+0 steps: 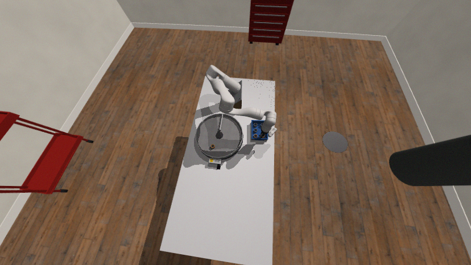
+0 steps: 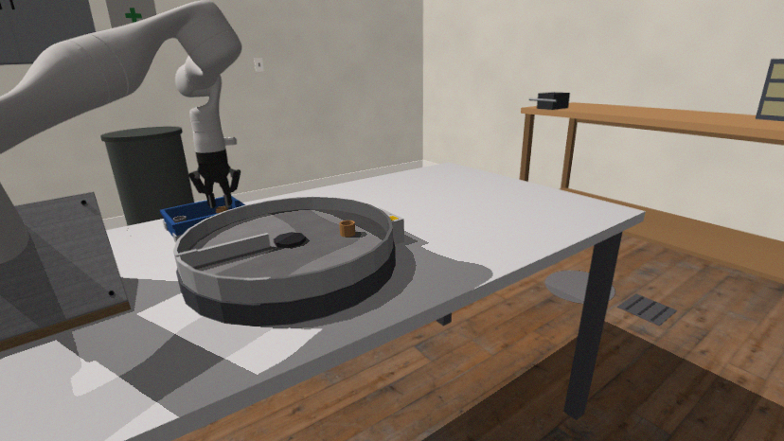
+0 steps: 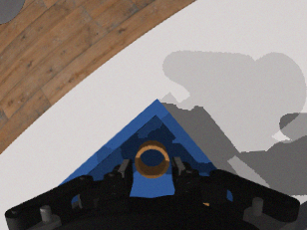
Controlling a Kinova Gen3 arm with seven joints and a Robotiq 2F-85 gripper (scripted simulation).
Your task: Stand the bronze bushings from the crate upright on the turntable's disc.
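My gripper is now 50 mm past the blue crate, 30 mm to the left of it and 30 mm above it. Round my hand: grey turntable 390 mm to the right, 10 mm behind.
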